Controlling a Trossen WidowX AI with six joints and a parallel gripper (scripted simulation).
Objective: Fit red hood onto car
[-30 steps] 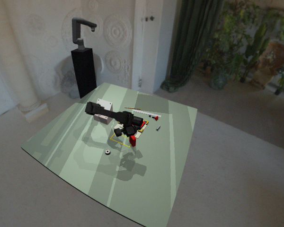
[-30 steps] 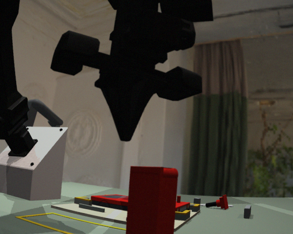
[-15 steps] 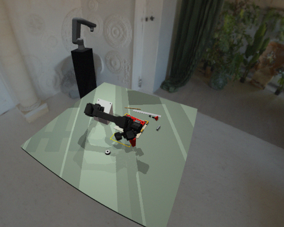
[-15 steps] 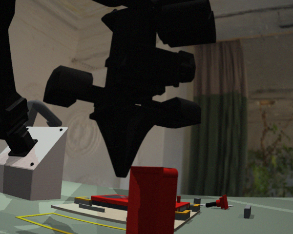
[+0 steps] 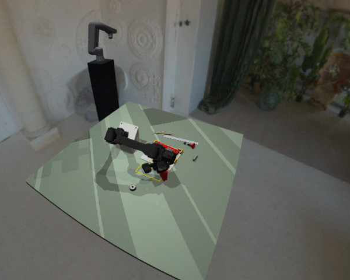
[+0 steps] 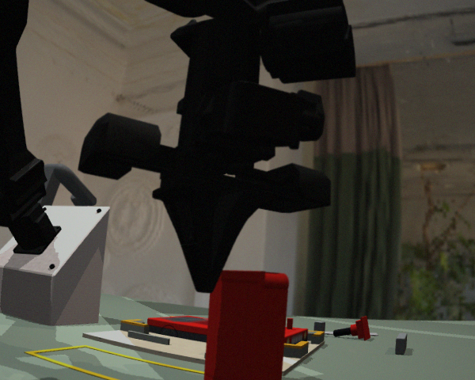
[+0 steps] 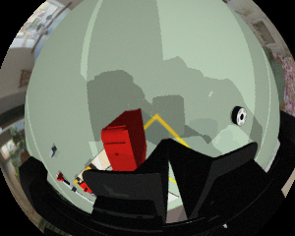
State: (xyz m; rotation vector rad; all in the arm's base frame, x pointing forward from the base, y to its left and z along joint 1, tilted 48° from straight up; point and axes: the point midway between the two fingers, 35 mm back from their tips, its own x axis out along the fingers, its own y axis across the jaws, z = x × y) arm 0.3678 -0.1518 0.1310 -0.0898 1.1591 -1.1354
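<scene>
Right now my gripper tip is 20 mm short of the red hood, 40 mm to the right of it and 30 mm above it. From my gripper tip the other things lie so: wheel (120 mm behind, 120 mm to the right, 70 mm below); grey engine block (20 mm behind, 270 mm to the left, 50 mm below); jig plate (60 mm behind, 250 mm to the left, 70 mm below).
</scene>
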